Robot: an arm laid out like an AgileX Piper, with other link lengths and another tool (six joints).
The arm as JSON. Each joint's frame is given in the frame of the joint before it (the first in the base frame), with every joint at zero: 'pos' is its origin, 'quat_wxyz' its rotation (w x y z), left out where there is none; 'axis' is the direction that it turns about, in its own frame. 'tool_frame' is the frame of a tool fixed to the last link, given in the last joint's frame.
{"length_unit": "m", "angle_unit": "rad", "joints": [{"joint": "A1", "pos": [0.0, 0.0, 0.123], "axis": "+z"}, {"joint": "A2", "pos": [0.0, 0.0, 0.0], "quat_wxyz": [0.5, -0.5, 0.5, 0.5], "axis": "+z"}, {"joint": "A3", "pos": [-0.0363, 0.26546, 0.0], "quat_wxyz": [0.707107, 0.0, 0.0, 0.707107], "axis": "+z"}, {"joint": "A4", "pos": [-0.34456, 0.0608, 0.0], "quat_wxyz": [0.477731, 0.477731, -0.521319, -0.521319], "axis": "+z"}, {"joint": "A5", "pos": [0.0, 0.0, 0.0], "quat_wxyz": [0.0, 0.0, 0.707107, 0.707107], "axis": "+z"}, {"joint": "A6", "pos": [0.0, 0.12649, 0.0], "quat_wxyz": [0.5, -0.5, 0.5, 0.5], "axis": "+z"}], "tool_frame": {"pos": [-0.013, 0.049, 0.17], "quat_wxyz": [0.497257, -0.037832, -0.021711, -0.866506]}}
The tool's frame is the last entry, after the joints.
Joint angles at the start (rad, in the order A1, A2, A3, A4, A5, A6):
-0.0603 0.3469 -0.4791 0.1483 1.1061 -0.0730
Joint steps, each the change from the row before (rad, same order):
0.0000 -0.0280 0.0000 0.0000 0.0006 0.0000
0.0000 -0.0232 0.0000 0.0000 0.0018 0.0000
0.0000 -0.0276 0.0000 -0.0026 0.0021 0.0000
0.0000 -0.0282 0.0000 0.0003 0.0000 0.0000
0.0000 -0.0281 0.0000 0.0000 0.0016 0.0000
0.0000 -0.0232 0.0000 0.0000 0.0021 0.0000
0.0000 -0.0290 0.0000 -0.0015 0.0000 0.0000
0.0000 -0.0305 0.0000 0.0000 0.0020 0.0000
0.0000 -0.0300 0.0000 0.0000 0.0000 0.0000
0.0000 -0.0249 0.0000 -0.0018 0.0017 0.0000
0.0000 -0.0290 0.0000 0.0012 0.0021 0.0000
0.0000 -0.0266 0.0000 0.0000 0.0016 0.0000
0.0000 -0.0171 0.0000 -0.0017 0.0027 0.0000
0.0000 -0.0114 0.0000 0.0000 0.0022 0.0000
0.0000 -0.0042 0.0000 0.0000 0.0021 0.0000
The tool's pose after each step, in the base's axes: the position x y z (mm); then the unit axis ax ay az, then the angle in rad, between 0 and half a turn. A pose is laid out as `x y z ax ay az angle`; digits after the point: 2 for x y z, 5 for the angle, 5 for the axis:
247.19 36.93 103.00 0.91874 0.24055 0.31315 3.03398
247.13 36.96 108.39 0.91543 0.24033 0.32285 3.02767
246.91 36.26 114.66 0.91147 0.24013 0.33400 3.01769
247.05 36.33 121.57 0.90686 0.23957 0.34673 3.00968
246.61 36.38 128.15 0.90234 0.23913 0.35860 3.00190
245.93 36.45 133.41 0.89863 0.23880 0.36801 2.99573
245.53 36.05 140.39 0.89351 0.23813 0.38069 2.98582
244.44 36.14 147.40 0.88820 0.23754 0.39329 2.97752
243.60 36.19 154.64 0.88246 0.23673 0.40648 2.96882
242.39 35.77 160.19 0.87798 0.23616 0.41639 2.96038
240.77 36.23 166.73 0.87243 0.23551 0.42826 2.95375
239.20 36.35 172.69 0.86721 0.23483 0.43909 2.94655
237.80 35.98 176.05 0.86424 0.23450 0.44508 2.94077
236.75 36.07 178.23 0.86224 0.23434 0.44904 2.93811
236.10 36.13 178.74 0.86175 0.23441 0.44994 2.93747

